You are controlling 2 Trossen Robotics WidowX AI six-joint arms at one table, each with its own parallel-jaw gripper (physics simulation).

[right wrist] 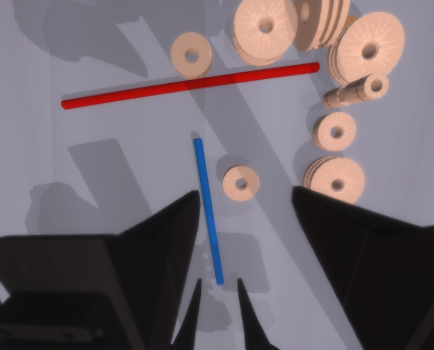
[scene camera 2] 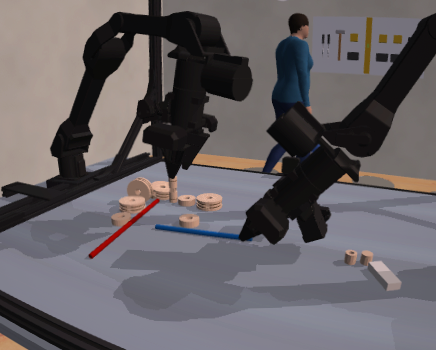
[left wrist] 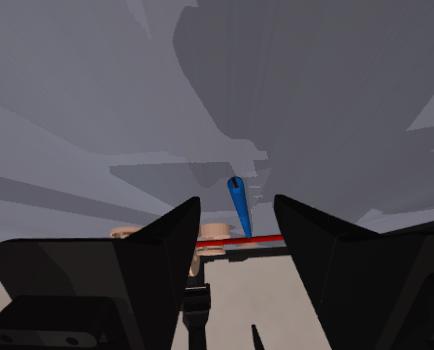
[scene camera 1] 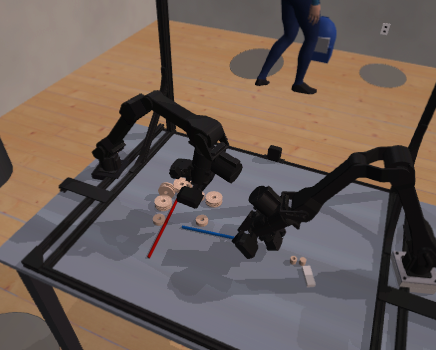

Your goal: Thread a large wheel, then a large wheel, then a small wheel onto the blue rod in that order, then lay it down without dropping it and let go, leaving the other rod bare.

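Frame: origin at the left arm's base, x ahead, y up, z right, level; millimetres.
Seen in the pictures: left gripper, fingertip midpoint: [right wrist: 219,278] [scene camera 2: 244,234] [left wrist: 236,202] [scene camera 1: 235,236]; right gripper, fingertip midpoint: [right wrist: 245,195] [scene camera 2: 178,173] [left wrist: 226,326]; left arm's base, link origin: [scene camera 1: 416,267]; right arm's base, link origin: [scene camera 2: 72,176] [scene camera 1: 110,167].
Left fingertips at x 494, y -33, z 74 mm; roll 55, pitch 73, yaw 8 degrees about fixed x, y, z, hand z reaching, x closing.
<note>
Pixels of each thing's top centre, then the offset from my left fingertips to it.
- bare blue rod, top centre: [left wrist: 245,224] [right wrist: 209,219] [scene camera 2: 202,230] [scene camera 1: 210,231] dx +77, dy -3, dz +10 mm
- bare red rod, top centre: [right wrist: 185,84] [left wrist: 252,242] [scene camera 2: 129,221] [scene camera 1: 165,223] dx +220, dy -3, dz +28 mm
- large wheel, top centre: [left wrist: 190,276] [scene camera 2: 139,178] [scene camera 1: 166,184] dx +238, dy +44, dz +153 mm
- white block, top centre: [scene camera 2: 384,271] [scene camera 1: 308,274] dx -209, dy +0, dz -110 mm
The bare blue rod [scene camera 1: 207,231] [scene camera 2: 200,232] [left wrist: 240,210] [right wrist: 207,202] lies on the table. The bare red rod [scene camera 1: 162,231] [scene camera 2: 122,231] [left wrist: 260,240] [right wrist: 150,92] lies beyond its far end. Large grooved wheels [scene camera 1: 209,202] [scene camera 2: 209,204] [right wrist: 325,175] and small plain wheels [scene camera 1: 202,223] [scene camera 2: 189,223] [right wrist: 229,186] lie around the rods; one large wheel [scene camera 2: 135,185] [right wrist: 322,30] stands on edge. My left gripper [left wrist: 236,202] is open and empty, near the blue rod's near end. My right gripper [scene camera 2: 179,173] [right wrist: 245,195] is open and empty, above the table among the wheels; its fingertips are hidden in scene camera 1.
An upright stack of narrow cylinders [scene camera 2: 173,192] [right wrist: 347,95] stands among the wheels. Two small cylinders [scene camera 1: 293,260] [scene camera 2: 350,258] and a white block [scene camera 1: 308,276] [scene camera 2: 384,276] lie at the right. A black frame [scene camera 1: 100,230] edges the table.
</note>
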